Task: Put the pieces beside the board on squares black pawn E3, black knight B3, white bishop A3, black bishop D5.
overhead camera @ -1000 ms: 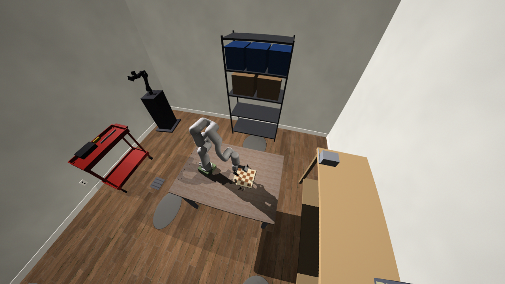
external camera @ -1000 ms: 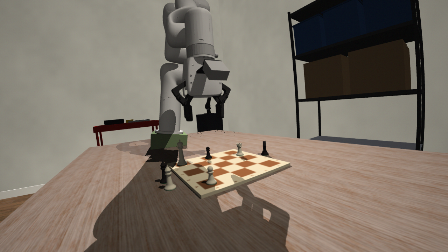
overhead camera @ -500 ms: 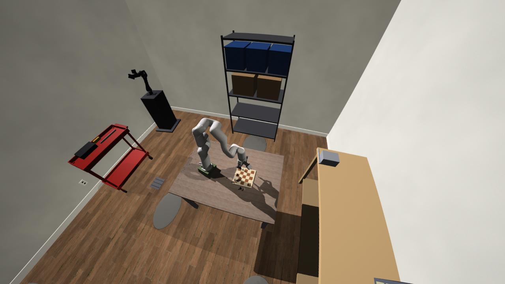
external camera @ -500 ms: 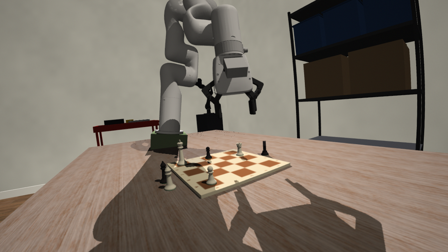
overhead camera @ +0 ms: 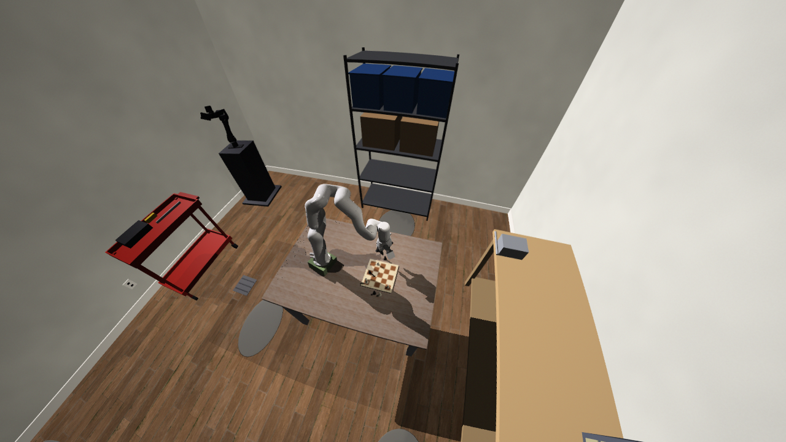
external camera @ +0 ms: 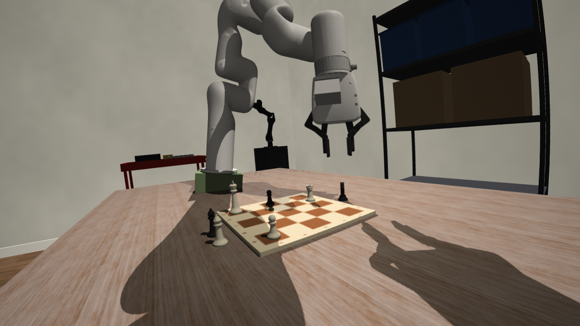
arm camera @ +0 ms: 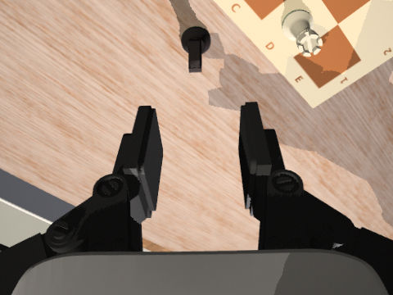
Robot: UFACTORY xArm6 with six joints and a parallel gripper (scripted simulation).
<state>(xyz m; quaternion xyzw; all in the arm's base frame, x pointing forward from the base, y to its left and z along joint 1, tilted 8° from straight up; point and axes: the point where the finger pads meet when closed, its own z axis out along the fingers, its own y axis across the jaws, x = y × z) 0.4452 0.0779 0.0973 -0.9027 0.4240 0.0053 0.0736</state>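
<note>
Right now my hand is 10 cm above the tall black piece. From my hand the other things lie so: black pawn (9 cm behind, 13 cm to the right, 10 cm below); then chessboard (2 cm behind, 14 cm to the right, 11 cm below); then tall white piece (10 cm behind, 20 cm to the right, 8 cm below).
</note>
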